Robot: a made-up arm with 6 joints.
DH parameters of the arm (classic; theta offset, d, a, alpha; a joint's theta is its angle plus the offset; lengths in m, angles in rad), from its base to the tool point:
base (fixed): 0 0 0 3.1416
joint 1: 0 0.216 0.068 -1.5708
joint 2: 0 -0.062 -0.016 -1.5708
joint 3: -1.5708 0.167 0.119 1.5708
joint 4: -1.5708 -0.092 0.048 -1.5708
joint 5: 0 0.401 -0.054 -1.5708
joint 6: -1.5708 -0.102 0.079 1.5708
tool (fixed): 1.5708 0.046 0 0
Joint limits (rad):
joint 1: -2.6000..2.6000
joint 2: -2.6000..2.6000
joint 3: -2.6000..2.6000
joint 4: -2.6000..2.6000
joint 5: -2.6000..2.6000
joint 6: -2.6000..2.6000
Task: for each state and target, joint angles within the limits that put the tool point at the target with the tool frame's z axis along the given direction. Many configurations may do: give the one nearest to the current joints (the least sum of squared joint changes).
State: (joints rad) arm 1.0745 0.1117 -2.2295 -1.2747 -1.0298 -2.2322
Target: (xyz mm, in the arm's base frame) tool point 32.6 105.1 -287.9 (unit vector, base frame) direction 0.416 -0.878 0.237
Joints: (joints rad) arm 1.0203 -0.6132 -2.3476 -1.9257 -0.4639 -2.6000
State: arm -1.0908 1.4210 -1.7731 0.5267 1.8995 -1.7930
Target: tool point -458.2 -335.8 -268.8 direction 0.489 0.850 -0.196
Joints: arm -1.0581 0.8023 -1.8862 0.9962 1.7170 -1.4094
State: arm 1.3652 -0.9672 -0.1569 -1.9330 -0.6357 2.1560
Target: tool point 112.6 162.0 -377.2 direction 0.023 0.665 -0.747
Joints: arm 1.0067 -0.8920 -0.4526 -2.1148 -0.5084 1.4709
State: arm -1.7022 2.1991 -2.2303 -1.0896 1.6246 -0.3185
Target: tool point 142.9 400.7 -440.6 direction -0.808 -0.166 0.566
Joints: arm -0.9908 1.9249 -1.6361 -0.7066 1.8545 -0.8533
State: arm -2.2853 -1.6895 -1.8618 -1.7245 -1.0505 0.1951
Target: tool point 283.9 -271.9 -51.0 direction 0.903 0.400 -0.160
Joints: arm -2.1070 -0.8959 -1.6667 -1.0818 -1.7919 0.1011
